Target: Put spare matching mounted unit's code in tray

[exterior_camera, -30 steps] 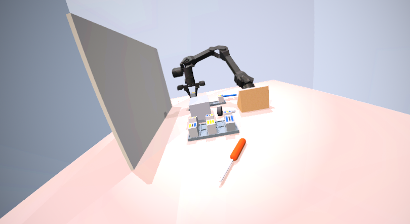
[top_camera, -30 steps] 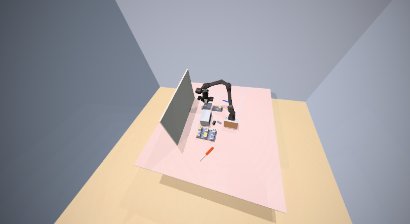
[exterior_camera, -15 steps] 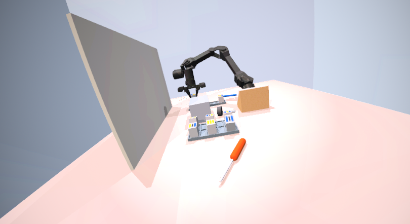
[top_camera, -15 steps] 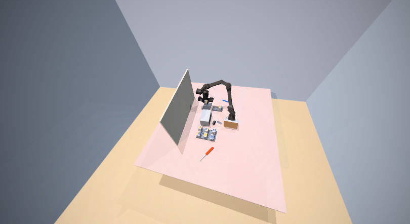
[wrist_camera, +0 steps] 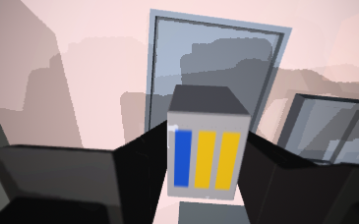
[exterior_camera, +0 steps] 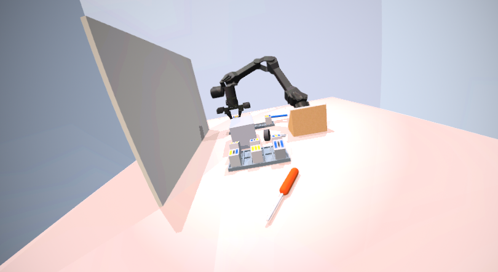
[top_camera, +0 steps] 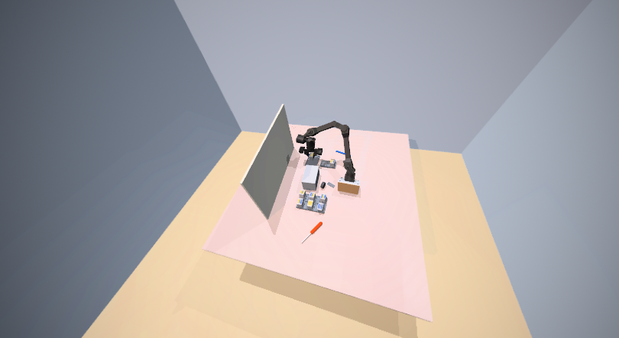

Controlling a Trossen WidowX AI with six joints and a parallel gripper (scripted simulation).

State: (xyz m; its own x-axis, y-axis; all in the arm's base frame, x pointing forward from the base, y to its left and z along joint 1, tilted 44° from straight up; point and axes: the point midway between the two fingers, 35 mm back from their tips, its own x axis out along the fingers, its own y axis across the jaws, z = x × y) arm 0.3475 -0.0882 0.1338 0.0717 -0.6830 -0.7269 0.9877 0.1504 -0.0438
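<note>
My gripper tip is now 2 cm below the grey spare block. From my gripper tip the other things lie so: grey mounted unit 7 cm behind, 21 cm to the left, 1 cm above; then grey tray 4 cm below; then rack 14 cm behind, 4 cm below.
</note>
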